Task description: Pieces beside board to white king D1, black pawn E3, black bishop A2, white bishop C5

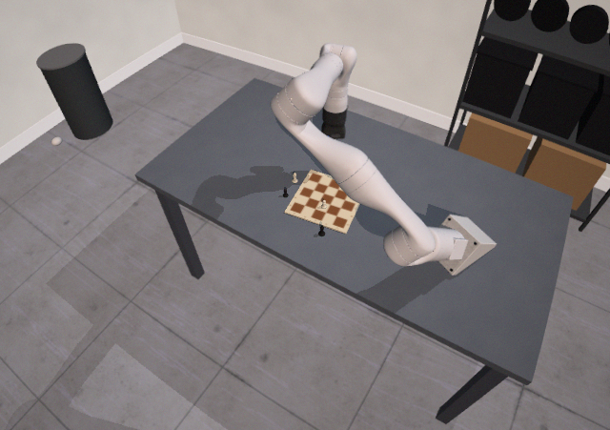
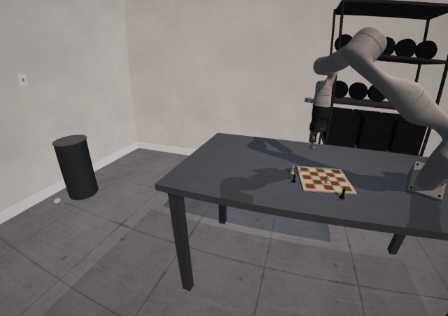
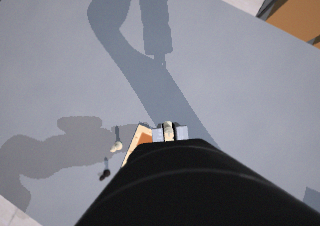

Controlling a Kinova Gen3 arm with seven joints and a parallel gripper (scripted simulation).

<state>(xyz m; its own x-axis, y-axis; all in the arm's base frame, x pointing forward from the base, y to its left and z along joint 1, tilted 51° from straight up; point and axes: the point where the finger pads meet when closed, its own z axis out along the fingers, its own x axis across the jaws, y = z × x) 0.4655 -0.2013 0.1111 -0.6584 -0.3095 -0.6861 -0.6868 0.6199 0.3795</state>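
The white king is 2 cm below my hand. Round my hand: chessboard: 9 cm behind, 12 cm to the left, 14 cm below; white bishop: 6 cm ahead, 13 cm to the left, 12 cm below; black pawn: 3 cm ahead, 20 cm to the left, 13 cm below.
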